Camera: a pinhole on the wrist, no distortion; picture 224 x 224 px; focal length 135.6 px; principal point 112.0 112.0 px. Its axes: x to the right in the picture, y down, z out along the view. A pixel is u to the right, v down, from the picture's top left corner.
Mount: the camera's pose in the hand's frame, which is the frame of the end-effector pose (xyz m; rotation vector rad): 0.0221 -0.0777 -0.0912 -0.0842 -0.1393 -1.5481
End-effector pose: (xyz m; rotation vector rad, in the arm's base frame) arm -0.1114 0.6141 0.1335 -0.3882 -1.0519 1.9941
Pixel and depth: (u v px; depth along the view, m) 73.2 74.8 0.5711
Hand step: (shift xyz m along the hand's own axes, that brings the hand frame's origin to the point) -0.1580 0.1616 0.4452
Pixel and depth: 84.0 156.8 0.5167
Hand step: 0.1720 0.1049 0.4105
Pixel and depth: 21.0 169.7 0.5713
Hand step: 0.2376 0.3881 0.4275
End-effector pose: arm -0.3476 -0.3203 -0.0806 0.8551 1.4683 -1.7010
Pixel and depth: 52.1 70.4 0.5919
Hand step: -0.1854 0.2610 0.4509
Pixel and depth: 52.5 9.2 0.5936
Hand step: -0.4536 0.2543 0.4437
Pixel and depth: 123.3 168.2 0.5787
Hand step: 0.2415 -0.0381 0.4962
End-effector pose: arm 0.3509 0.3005 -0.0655 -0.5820 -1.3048 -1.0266
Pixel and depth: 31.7 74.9 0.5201
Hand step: -0.1443 0.2977 0.3746
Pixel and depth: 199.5 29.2 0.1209
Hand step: -0.0547 -0.1394 0.0370
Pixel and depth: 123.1 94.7 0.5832
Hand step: -0.0727 -0.0439 0.4900
